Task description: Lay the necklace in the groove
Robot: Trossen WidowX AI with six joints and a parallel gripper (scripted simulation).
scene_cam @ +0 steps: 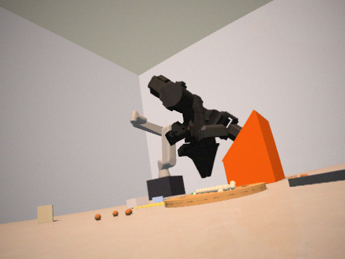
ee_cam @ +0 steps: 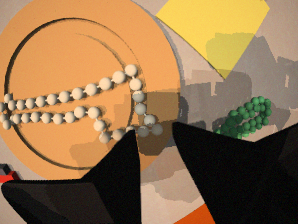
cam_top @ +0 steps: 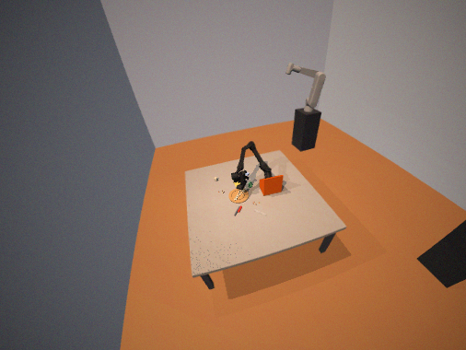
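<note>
Right now the round wooden bead board is 60 mm ahead of my gripper tip, 40 mm to the left of it and 40 mm below it. Also, from my gripper tip: tan cube 290 mm to the right, 230 mm ahead, 30 mm below; then yellow flat piece 130 mm to the right, 40 mm below, 10 mm ahead; then red-handled tool 220 mm to the left, 120 mm ahead, 40 mm below.
</note>
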